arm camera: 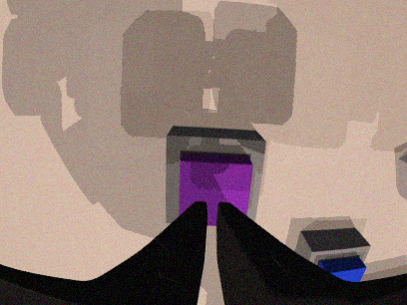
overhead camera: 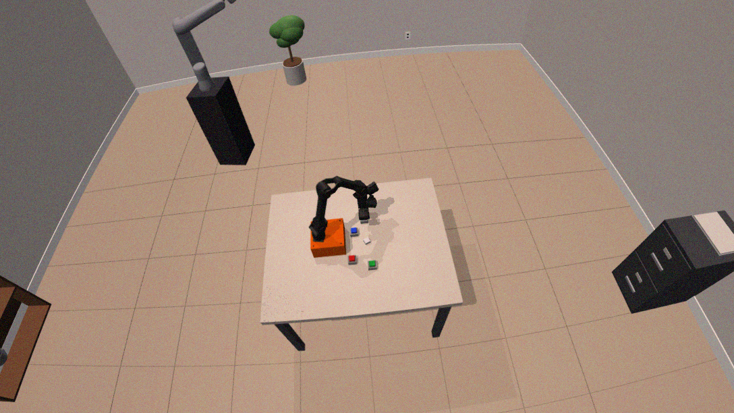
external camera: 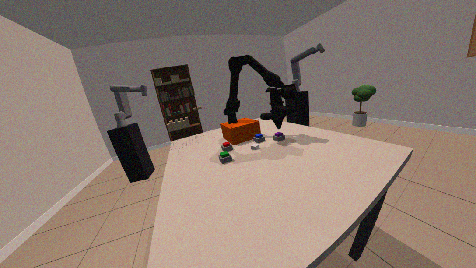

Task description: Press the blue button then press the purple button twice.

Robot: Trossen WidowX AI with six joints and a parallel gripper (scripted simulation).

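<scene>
Now: the purple button 30 mm below my gripper tip. From my gripper tip the other things lie so: red button: 290 mm to the right, 40 mm behind, 30 mm below; blue button: 100 mm to the right, 50 mm behind, 30 mm below; small white block: 160 mm to the right, 50 mm below, 30 mm ahead.
</scene>
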